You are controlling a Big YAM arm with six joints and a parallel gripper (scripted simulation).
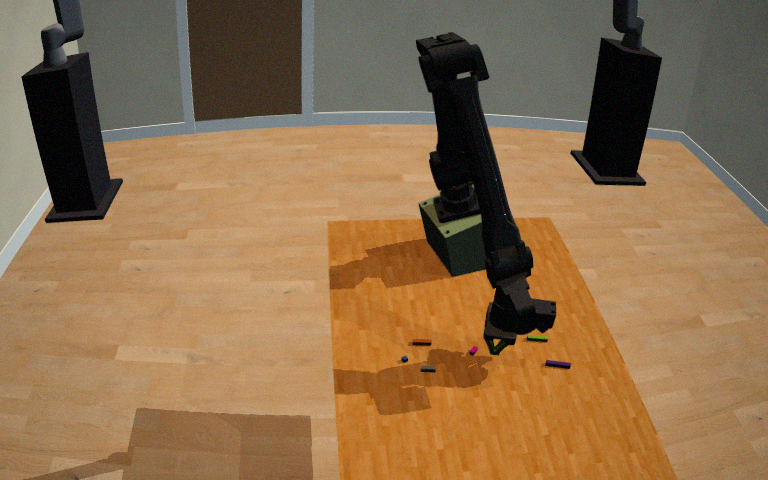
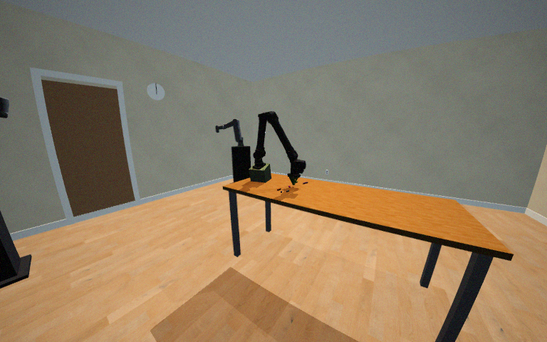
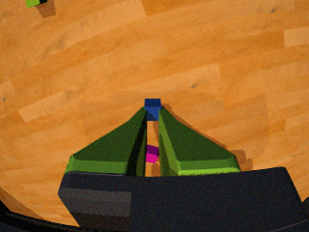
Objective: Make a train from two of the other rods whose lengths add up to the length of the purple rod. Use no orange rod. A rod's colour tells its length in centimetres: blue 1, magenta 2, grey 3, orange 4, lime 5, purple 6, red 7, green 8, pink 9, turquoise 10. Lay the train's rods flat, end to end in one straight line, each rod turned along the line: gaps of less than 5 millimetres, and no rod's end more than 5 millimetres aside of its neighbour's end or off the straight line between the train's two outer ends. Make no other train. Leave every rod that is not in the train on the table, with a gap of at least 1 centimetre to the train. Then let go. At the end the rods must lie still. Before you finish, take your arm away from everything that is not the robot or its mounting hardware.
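My hand is 40 mm to the left of the magenta rod, 20 mm past it and 20 mm above it. The rest, counted from my hand: grey rod: 150 mm to the right, 20 mm below, 20 mm ahead; purple rod: 140 mm to the left, 50 mm ahead, 20 mm below; lime rod: 120 mm to the left, 30 mm behind, 20 mm below.
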